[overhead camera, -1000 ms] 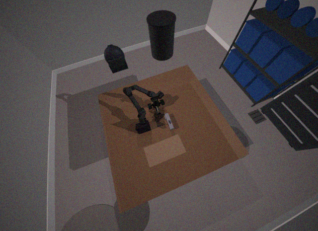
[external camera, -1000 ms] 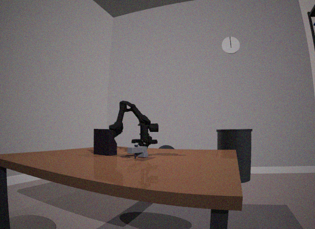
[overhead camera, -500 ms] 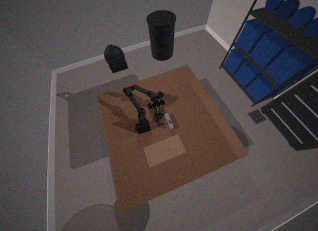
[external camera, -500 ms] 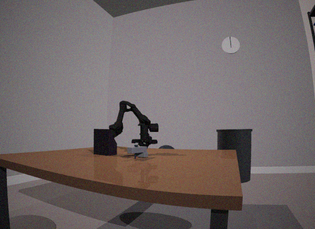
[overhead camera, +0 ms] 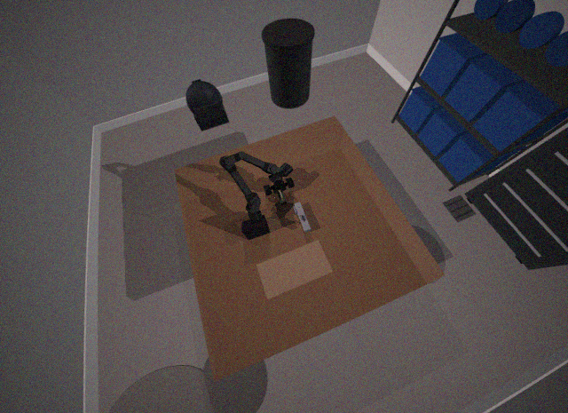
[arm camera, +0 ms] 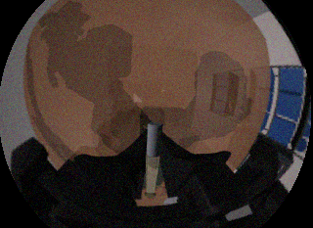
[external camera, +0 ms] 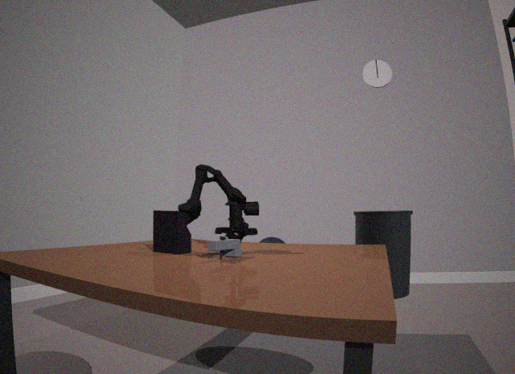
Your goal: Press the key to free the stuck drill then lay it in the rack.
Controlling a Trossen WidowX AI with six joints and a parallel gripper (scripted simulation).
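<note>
Now: gripper tip 4 cm to the left of the drill and 4 cm below it. Also, from my gripper tip: thin dark pin 8 cm ahead, 25 cm to the right, 5 cm above; then greenish rack 6 cm to the right, 1 cm above; then light grey block 8 cm ahead, 22 cm to the right, 4 cm above.
</note>
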